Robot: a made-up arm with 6 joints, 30 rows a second.
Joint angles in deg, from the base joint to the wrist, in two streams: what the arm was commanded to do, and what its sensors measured. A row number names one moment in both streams.
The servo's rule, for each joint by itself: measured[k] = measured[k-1] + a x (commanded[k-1-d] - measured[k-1]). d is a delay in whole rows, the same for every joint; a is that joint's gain. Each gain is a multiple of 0.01, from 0.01 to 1. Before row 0 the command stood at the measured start. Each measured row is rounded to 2 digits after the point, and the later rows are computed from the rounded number. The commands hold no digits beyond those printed.
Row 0, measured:
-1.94, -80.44, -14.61, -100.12, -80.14, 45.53
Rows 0 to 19, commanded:
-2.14, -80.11, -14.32, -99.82, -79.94, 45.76
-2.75, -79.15, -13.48, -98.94, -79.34, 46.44
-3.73, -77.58, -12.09, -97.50, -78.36, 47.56
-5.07, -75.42, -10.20, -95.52, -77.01, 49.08
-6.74, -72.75, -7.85, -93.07, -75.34, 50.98
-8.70, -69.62, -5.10, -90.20, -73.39, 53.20
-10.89, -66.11, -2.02, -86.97, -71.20, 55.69
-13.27, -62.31, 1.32, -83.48, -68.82, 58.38
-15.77, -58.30, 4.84, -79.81, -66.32, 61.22
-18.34, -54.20, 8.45, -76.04, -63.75, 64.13
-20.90, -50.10, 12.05, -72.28, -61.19, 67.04
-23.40, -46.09, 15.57, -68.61, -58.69, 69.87
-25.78, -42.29, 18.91, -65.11, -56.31, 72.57
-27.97, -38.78, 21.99, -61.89, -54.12, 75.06
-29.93, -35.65, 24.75, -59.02, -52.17, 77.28
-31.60, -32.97, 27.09, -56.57, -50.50, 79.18
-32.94, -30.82, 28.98, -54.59, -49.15, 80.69
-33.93, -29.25, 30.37, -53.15, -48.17, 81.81
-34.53, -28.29, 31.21, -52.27, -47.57, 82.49
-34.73, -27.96, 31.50, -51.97, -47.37, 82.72
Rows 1 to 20, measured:
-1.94, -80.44, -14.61, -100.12, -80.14, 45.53
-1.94, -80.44, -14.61, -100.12, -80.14, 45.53
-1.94, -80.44, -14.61, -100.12, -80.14, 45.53
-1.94, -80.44, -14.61, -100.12, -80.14, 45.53
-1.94, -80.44, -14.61, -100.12, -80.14, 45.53
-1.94, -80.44, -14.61, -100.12, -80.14, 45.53
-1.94, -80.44, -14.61, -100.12, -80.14, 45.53
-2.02, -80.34, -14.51, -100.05, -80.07, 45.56
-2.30, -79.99, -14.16, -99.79, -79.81, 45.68
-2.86, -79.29, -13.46, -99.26, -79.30, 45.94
-3.72, -78.17, -12.35, -98.40, -78.50, 46.38
-4.90, -76.60, -10.82, -97.17, -77.39, 47.02
-6.38, -74.58, -8.88, -95.57, -75.99, 47.89
-8.14, -72.12, -6.55, -93.59, -74.31, 48.98
-10.14, -69.28, -3.87, -91.26, -72.39, 50.30
-12.34, -66.10, -0.91, -88.63, -70.27, 51.83
-14.68, -62.65, 2.27, -85.73, -67.99, 53.55
-17.11, -59.01, 5.60, -82.64, -65.61, 55.44
-19.56, -55.26, 8.99, -79.41, -63.19, 57.46
-21.99, -51.50, 12.36, -76.12, -60.78, 59.58
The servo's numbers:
d 7
a 0.39 0.29 0.34 0.23 0.35 0.14

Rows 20 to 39, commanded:
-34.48, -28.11, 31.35, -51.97, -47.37, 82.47
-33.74, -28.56, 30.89, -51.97, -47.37, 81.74
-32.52, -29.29, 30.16, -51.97, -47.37, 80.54
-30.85, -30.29, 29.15, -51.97, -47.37, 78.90
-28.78, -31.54, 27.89, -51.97, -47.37, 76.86
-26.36, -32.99, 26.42, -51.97, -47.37, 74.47
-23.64, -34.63, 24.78, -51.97, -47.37, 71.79
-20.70, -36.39, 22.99, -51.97, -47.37, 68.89
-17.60, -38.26, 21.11, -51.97, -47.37, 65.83
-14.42, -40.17, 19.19, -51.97, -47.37, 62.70
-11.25, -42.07, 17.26, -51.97, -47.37, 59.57
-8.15, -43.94, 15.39, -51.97, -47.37, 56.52
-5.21, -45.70, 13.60, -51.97, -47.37, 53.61
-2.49, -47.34, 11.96, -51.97, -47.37, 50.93
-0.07, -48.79, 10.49, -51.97, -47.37, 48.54
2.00, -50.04, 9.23, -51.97, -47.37, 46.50
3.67, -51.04, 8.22, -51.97, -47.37, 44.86
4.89, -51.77, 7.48, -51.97, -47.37, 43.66
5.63, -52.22, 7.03, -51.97, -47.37, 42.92
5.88, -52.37, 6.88, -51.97, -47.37, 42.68
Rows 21 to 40, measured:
-24.32, -47.81, 15.63, -72.85, -58.45, 61.75
-26.51, -44.28, 18.73, -69.67, -56.25, 63.92
-28.50, -41.00, 21.57, -66.66, -54.24, 66.06
-30.23, -38.05, 24.09, -63.88, -52.46, 68.11
-31.67, -35.50, 26.23, -61.41, -50.96, 70.03
-32.79, -33.41, 27.92, -59.31, -49.77, 71.77
-33.55, -31.83, 29.14, -57.62, -48.93, 73.30
-33.91, -30.75, 29.89, -56.32, -48.38, 74.58
-33.84, -30.11, 30.23, -55.32, -48.03, 75.58
-33.33, -29.87, 30.21, -54.55, -47.80, 76.27
-32.36, -29.99, 29.85, -53.96, -47.65, 76.64
-30.96, -30.44, 29.18, -53.50, -47.55, 76.67
-29.17, -31.18, 28.24, -53.15, -47.49, 76.36
-27.01, -32.18, 27.06, -52.88, -47.45, 75.72
-24.55, -33.40, 25.68, -52.67, -47.42, 74.76
-21.84, -34.81, 24.13, -52.51, -47.40, 73.51
-18.95, -36.36, 22.45, -52.39, -47.39, 72.00
-15.95, -38.02, 20.69, -52.29, -47.38, 70.26
-12.91, -39.74, 18.89, -52.22, -47.38, 68.34
-9.91, -41.47, 17.09, -52.16, -47.38, 66.28

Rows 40 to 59, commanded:
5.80, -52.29, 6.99, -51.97, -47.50, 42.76
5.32, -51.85, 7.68, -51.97, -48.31, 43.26
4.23, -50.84, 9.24, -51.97, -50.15, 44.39
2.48, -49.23, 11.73, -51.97, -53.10, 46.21
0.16, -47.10, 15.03, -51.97, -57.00, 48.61
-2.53, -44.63, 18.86, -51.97, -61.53, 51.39
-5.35, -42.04, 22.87, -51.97, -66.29, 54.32
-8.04, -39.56, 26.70, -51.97, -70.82, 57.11
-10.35, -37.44, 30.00, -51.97, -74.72, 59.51
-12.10, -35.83, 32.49, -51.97, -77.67, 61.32
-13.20, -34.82, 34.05, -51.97, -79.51, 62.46
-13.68, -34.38, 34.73, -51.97, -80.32, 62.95
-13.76, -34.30, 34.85, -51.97, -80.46, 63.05
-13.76, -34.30, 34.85, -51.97, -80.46, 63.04
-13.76, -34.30, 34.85, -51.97, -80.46, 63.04
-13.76, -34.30, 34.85, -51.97, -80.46, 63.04
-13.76, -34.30, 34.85, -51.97, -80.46, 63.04
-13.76, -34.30, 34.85, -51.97, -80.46, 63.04
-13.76, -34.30, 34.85, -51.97, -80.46, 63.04
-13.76, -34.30, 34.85, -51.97, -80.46, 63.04
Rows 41 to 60, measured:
-7.02, -43.17, 15.35, -52.12, -47.38, 64.13
-4.31, -44.80, 13.70, -52.09, -47.38, 61.95
-1.85, -46.32, 12.18, -52.06, -47.38, 59.79
0.30, -47.69, 10.83, -52.04, -47.38, 57.70
2.09, -48.87, 9.69, -52.02, -47.38, 55.73
3.47, -49.84, 8.79, -52.01, -47.38, 53.94
4.41, -50.57, 8.14, -52.00, -47.38, 52.36
4.95, -51.07, 7.75, -51.99, -47.42, 51.02
5.09, -51.30, 7.73, -51.99, -47.73, 49.93
4.75, -51.17, 8.24, -51.99, -48.58, 49.15
3.86, -50.61, 9.43, -51.99, -50.16, 48.74
2.42, -49.59, 11.33, -51.99, -52.55, 48.72
0.49, -48.15, 13.89, -51.99, -55.69, 49.09
-1.79, -46.38, 16.94, -51.99, -59.40, 49.82
-4.23, -44.40, 20.26, -51.99, -63.40, 50.84
-6.62, -42.38, 23.57, -51.99, -67.36, 52.05
-8.76, -40.48, 26.60, -51.99, -70.97, 53.35
-10.49, -38.84, 29.13, -51.99, -73.96, 54.63
-11.73, -37.55, 31.03, -51.99, -76.19, 55.79
-12.52, -36.61, 32.33, -51.99, -77.68, 56.81

